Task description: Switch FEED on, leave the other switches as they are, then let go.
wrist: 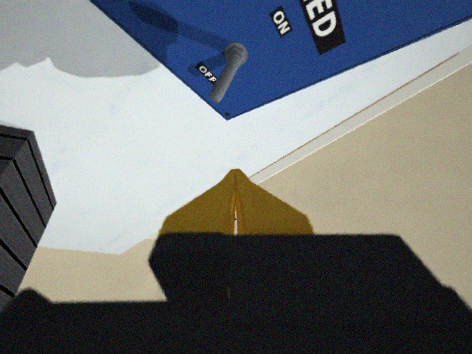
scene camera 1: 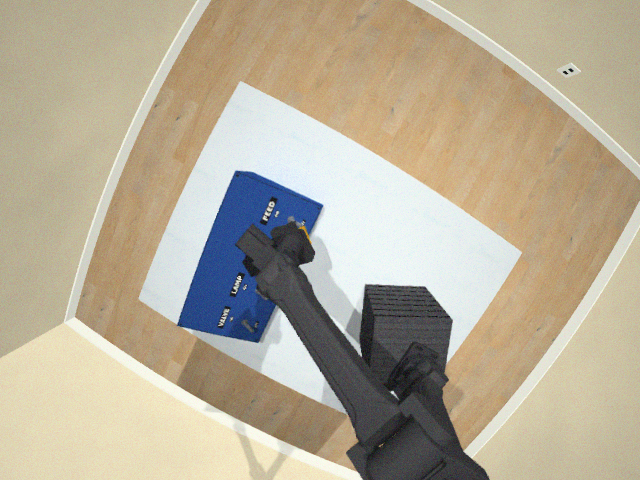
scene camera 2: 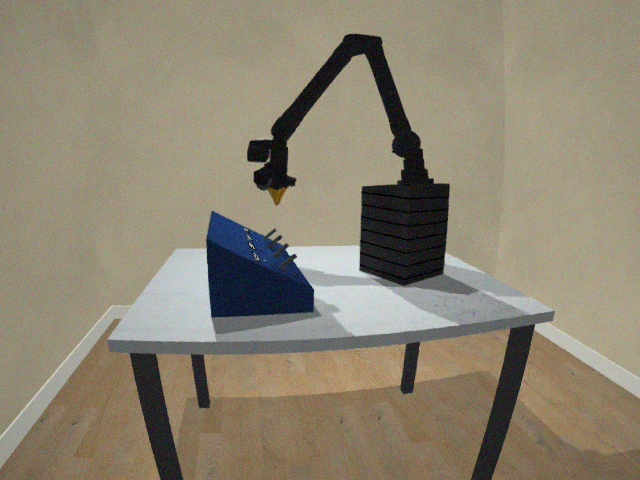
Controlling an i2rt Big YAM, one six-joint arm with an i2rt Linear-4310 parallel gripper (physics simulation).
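Labels:
There's a blue switch panel, and on that panel [wrist: 280,54] and [scene camera 1: 283,208] are the same spot.

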